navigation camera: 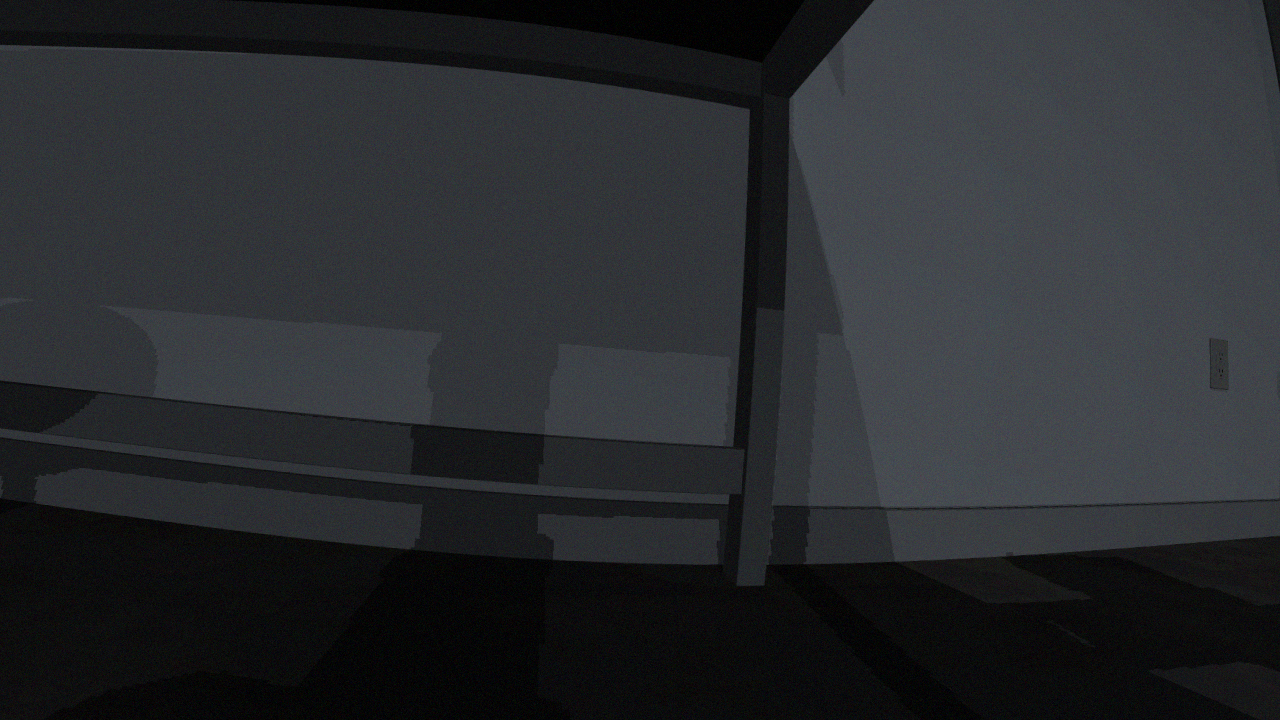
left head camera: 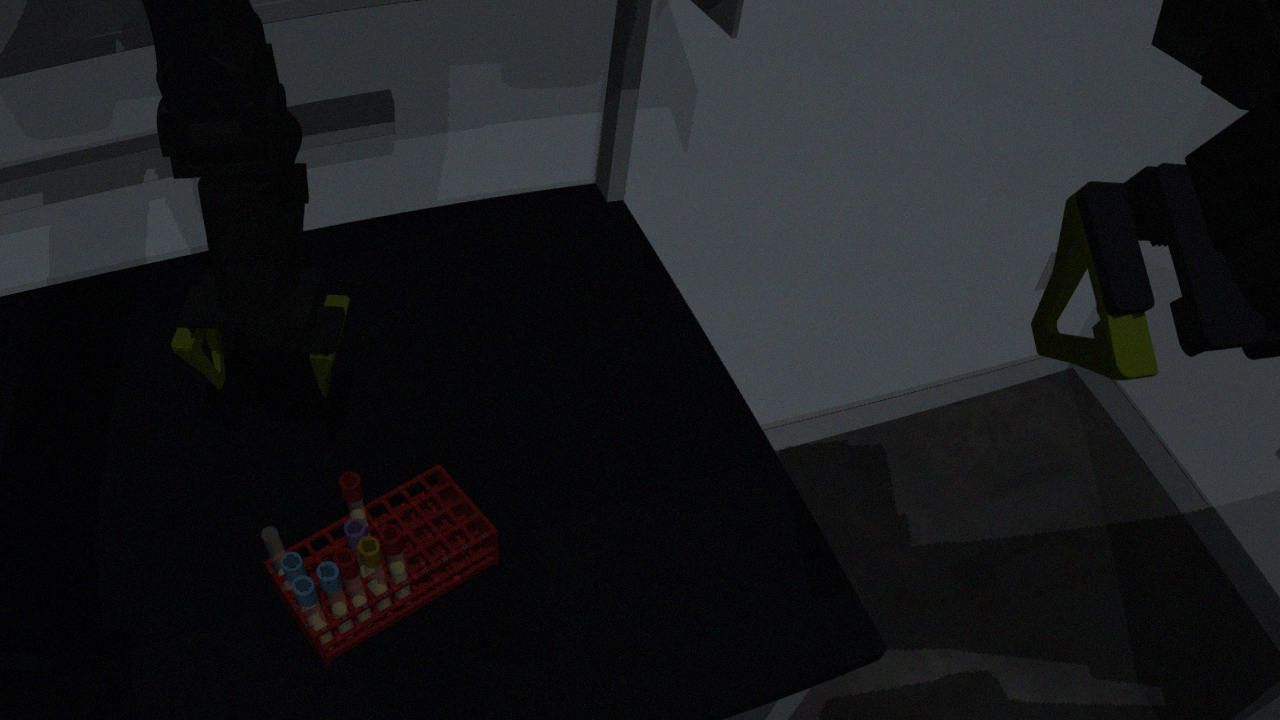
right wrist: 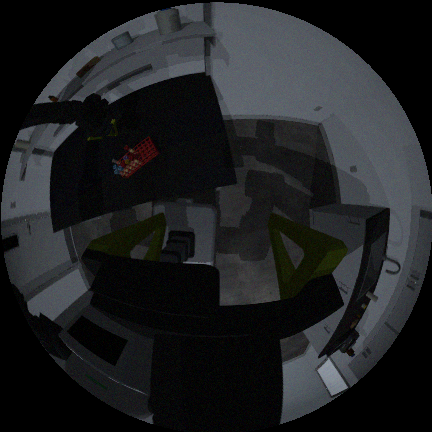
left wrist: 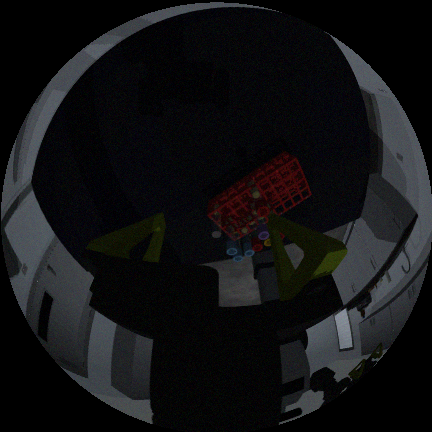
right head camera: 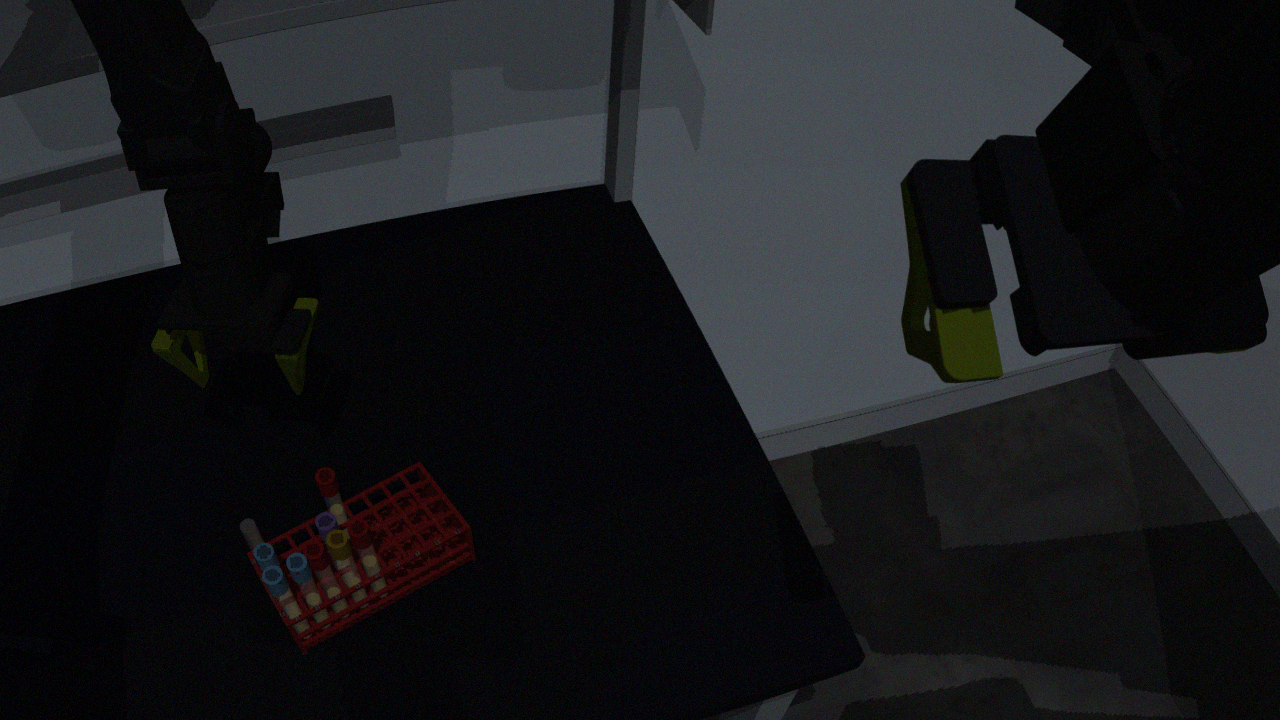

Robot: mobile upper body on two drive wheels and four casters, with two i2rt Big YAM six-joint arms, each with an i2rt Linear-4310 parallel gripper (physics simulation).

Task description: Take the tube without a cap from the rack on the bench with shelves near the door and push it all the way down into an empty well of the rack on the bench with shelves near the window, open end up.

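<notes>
A red rack with several capped tubes stands on a dark bench top. The tube without a cap stands upright in its left corner, beside a blue-capped tube. My left gripper is open and empty, above the bench and up-picture of the rack, apart from the tubes. My right gripper is open and empty, out to the right, off the bench. No second rack can be made out.
The dark bench top ends at the right above the floor. A shelf post rises at its back corner. Other tubes have red, purple and yellow caps. A cabinet stands at the right in the right wrist view.
</notes>
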